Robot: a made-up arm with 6 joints.
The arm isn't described. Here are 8 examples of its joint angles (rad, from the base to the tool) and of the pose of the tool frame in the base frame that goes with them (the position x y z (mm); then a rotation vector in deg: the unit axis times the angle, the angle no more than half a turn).
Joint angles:
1: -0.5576 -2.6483 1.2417 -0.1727 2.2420 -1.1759
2: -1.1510 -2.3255 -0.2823 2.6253 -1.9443 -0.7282
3: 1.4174 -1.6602 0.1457 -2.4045 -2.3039 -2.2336
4: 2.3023 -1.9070 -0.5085 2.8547 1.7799 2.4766
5: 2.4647 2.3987 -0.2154 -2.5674 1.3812 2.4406
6: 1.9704 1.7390 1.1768 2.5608 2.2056 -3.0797
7: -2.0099 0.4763 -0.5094 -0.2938 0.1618 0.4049
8: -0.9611 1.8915 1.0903 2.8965 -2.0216 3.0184
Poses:
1: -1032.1 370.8 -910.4 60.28 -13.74 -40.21
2: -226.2 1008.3 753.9 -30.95 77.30 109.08
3: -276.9 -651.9 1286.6 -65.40 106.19 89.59
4: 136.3 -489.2 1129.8 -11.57 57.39 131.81
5: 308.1 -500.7 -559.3 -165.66 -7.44 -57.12
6: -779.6 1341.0 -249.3 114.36 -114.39 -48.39
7: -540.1 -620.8 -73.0 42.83 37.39 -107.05
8: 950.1 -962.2 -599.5 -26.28 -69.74 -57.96
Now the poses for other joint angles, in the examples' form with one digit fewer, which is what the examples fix.
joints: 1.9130 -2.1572 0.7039 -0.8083 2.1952 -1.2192
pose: 639 -1311 413 -27.2 38.0 54.1
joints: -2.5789 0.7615 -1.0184 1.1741 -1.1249 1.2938
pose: -396 -143 -329 54.0 83.1 55.1
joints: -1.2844 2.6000 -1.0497 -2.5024 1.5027 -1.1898
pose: 32 560 407 -83.7 50.8 -135.2
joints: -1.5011 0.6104 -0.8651 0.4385 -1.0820 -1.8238
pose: -174 -556 -235 -75.4 -59.8 118.4
